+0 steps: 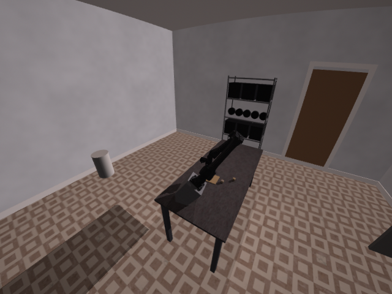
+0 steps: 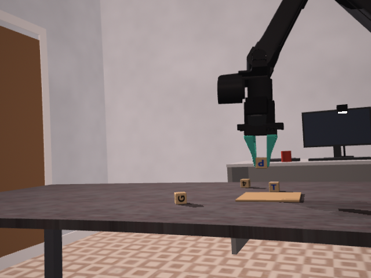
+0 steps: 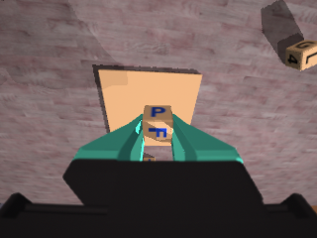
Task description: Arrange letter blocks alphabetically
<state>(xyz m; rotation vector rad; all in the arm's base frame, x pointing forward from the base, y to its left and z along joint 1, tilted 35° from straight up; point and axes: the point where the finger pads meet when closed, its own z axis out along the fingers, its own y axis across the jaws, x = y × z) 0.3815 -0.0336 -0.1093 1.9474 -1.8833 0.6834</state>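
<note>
Now: hand 80 mm above the mat, 50 mm to the left of it and 10 mm past it. Round my hand: block 170 mm to the right, 70 mm below, 20 mm behind.
</note>
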